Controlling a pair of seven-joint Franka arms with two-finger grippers.
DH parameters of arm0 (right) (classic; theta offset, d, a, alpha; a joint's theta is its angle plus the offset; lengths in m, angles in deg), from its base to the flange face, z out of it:
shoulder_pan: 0.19 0.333 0 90
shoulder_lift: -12.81 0 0 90
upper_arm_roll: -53.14 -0.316 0.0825 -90
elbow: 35.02 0 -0.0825 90
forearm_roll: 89.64 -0.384 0 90
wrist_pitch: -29.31 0 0.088 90
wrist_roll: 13.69 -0.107 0 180
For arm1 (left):
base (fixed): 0 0 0 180
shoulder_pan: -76.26 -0.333 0 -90
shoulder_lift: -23.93 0 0 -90
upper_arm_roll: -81.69 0.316 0.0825 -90
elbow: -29.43 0 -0.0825 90
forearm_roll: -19.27 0.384 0 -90
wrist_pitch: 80.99 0 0.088 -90
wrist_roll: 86.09 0.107 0 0
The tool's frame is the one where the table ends.
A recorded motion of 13 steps. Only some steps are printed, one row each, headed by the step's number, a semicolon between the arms.
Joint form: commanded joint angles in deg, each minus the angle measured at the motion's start. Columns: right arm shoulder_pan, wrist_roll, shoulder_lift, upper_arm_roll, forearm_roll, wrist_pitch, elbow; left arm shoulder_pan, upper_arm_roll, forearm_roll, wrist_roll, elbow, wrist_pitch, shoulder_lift.
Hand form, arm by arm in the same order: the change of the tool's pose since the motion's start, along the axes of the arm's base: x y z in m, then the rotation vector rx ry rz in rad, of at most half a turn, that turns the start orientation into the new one. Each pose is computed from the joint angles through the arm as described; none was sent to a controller.
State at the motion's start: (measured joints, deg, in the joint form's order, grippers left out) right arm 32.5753 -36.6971 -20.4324 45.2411 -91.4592 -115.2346 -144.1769; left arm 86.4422 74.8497 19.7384 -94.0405 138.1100 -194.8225 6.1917
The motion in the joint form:
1: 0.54 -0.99 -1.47 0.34 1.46 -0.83 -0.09; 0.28 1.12 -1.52 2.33 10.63 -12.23 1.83
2: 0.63 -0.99 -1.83 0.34 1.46 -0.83 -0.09; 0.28 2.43 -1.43 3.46 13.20 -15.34 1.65
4: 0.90 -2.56 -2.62 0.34 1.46 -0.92 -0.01; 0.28 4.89 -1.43 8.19 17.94 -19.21 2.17
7: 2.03 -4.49 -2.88 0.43 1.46 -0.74 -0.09; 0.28 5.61 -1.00 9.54 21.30 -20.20 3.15
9: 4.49 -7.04 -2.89 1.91 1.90 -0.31 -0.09; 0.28 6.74 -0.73 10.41 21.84 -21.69 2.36
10: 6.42 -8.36 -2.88 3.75 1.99 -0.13 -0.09; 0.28 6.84 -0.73 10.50 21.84 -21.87 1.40
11: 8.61 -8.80 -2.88 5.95 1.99 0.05 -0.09; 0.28 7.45 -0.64 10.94 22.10 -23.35 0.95
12: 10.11 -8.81 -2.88 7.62 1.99 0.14 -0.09; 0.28 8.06 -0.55 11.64 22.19 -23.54 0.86
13: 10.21 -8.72 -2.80 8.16 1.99 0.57 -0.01; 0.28 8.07 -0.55 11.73 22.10 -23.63 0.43
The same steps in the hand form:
1: -0.0041 0.0005 -0.0156 -0.0201 0.0002 0.0064; -0.0278 0.0135 -0.0439 -0.0341 -0.0525 -0.0072
2: -0.0055 0.0007 -0.0196 -0.0236 0.0055 0.0081; -0.0332 0.0280 -0.0598 -0.0311 -0.0600 -0.0051
4: -0.0087 0.0022 -0.0275 -0.0302 0.0170 -0.0147; -0.0482 0.0555 -0.0819 -0.0311 -0.0551 -0.0448
7: -0.0176 0.0098 -0.0312 -0.0380 0.0260 -0.0293; -0.0649 0.0660 -0.0932 -0.0228 -0.0321 -0.0620
9: -0.0262 0.0175 -0.0331 -0.0602 0.0219 -0.0452; -0.0649 0.0766 -0.1019 -0.0183 -0.0358 -0.0617
10: -0.0278 0.0183 -0.0342 -0.0783 0.0124 -0.0595; -0.0662 0.0777 -0.1103 -0.0161 -0.0224 -0.0615
11: -0.0286 0.0184 -0.0353 -0.0975 -0.0004 -0.0605; -0.0648 0.0832 -0.1141 -0.0155 -0.0361 -0.0602
12: -0.0279 0.0174 -0.0356 -0.1110 -0.0113 -0.0585; -0.0643 0.0888 -0.1152 -0.0138 -0.0365 -0.0634
13: -0.0248 0.0139 -0.0348 -0.1183 -0.0116 -0.0628; -0.0644 0.0890 -0.1184 -0.0134 -0.0321 -0.0648

